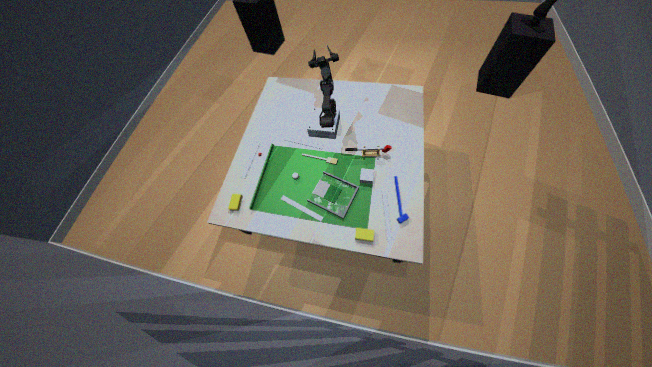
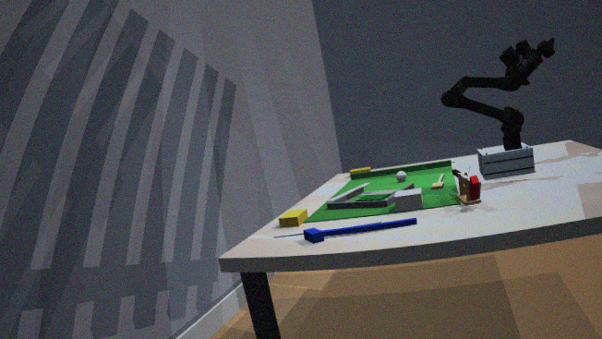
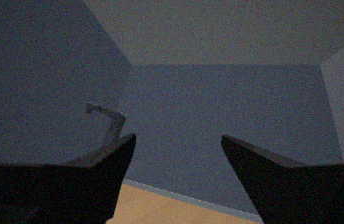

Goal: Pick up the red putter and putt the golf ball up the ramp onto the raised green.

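The wooden stand lies 460 mm to the left of my gripper tip, 430 mm below it and 360 mm ahead of it. The rest, counted from my gripper tip: white golf ball: 690 mm ahead, 440 mm below, 50 mm to the left; blue putter: 710 mm to the left, 620 mm ahead, 450 mm below.
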